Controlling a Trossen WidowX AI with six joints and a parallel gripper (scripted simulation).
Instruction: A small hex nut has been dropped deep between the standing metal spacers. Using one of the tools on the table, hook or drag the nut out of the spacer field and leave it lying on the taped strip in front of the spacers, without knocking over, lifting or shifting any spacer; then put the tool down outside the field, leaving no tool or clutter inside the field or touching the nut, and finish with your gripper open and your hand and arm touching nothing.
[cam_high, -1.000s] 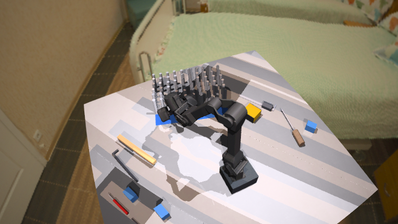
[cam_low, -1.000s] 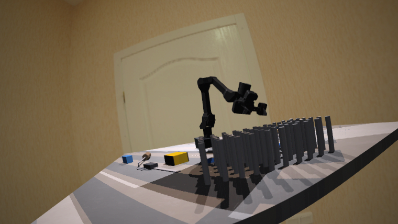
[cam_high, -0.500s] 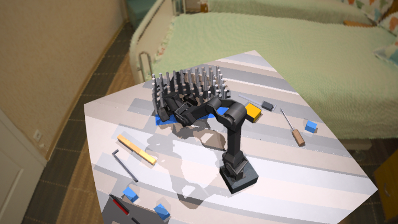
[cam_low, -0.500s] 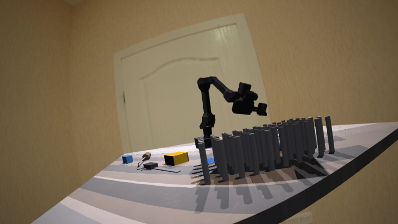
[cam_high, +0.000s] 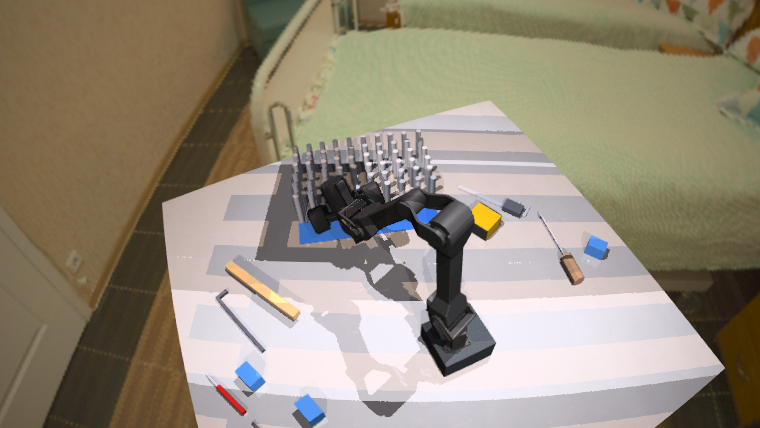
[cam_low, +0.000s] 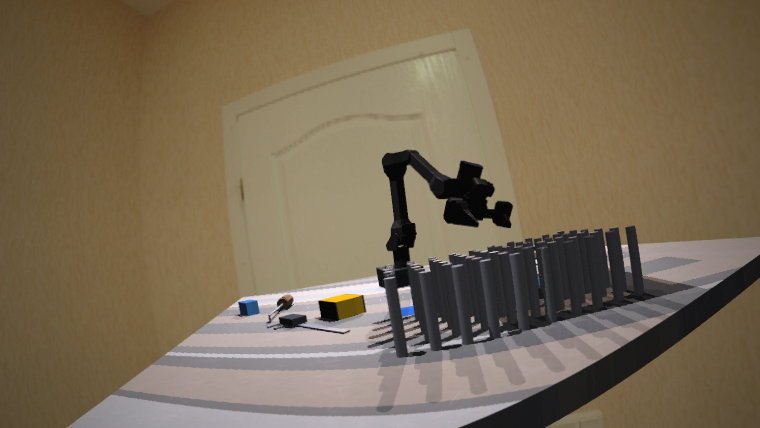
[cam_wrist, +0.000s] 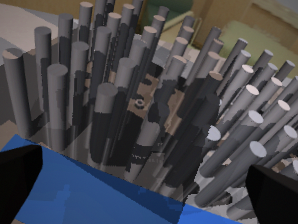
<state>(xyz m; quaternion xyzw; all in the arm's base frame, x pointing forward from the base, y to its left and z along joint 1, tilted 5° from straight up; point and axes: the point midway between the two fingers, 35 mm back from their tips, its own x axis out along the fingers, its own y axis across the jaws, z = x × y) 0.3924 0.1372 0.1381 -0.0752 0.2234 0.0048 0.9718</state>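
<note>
My gripper tip is 240 mm past the brown-handled tool, 550 mm to the left of it and 140 mm above it. From my gripper tip the other things lie so: blue taped strip: 20 mm ahead, 70 mm to the right, 150 mm below; then hex nut: 190 mm ahead, 10 mm to the right, 150 mm below; then red-handled tool: 370 mm behind, 430 mm to the left, 140 mm below.
</note>
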